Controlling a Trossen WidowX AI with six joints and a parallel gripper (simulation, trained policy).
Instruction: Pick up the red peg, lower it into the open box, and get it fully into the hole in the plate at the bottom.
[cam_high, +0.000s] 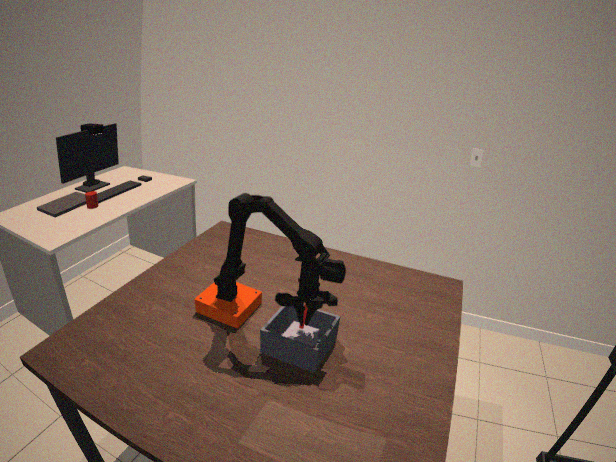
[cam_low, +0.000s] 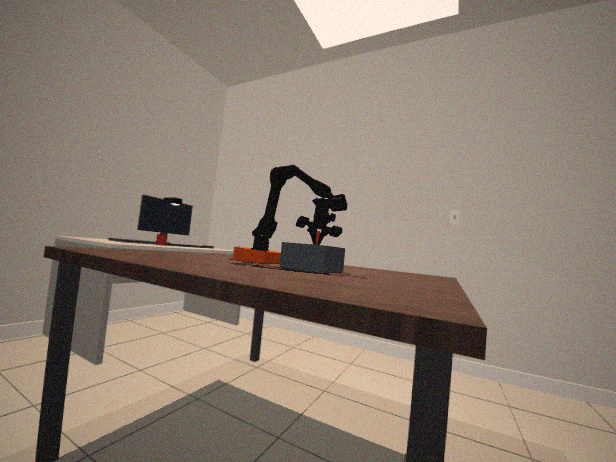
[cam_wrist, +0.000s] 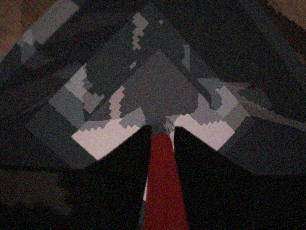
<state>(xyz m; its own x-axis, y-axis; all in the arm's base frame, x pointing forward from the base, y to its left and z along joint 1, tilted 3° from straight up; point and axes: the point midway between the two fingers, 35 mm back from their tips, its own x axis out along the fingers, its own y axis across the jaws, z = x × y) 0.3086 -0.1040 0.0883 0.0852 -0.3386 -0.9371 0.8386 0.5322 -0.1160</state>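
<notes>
Right now my gripper tip is 10 mm past the red peg, 20 mm to the right of it and 20 mm below it. The rest, counted from my gripper tip: plate: 10 mm behind, 10 mm to the left, 50 mm below; grey box: 10 mm behind, 10 mm to the left, 70 mm below.
</notes>
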